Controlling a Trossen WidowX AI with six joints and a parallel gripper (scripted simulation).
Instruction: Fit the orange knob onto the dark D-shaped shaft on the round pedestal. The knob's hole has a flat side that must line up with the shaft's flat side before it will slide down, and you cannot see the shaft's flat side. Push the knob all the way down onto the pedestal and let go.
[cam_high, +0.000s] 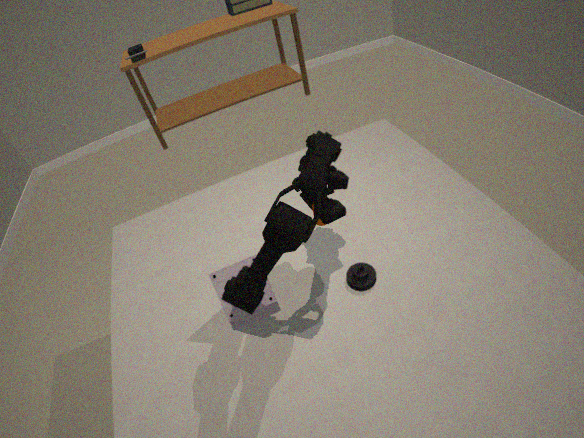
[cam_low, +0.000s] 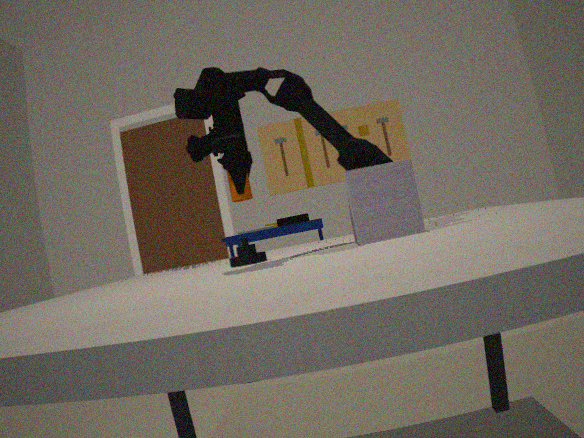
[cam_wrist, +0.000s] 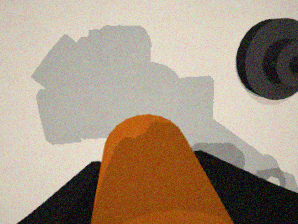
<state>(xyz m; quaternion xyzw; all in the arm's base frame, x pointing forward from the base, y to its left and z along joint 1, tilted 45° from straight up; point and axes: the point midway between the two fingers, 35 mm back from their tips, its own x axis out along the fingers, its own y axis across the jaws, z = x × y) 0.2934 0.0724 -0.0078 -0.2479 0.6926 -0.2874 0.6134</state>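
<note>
The round pedestal lies 2 cm ahead of my gripper tip, 15 cm to the right of it and 11 cm below it. Also, from my gripper tip: orange knob 2 cm above.
</note>
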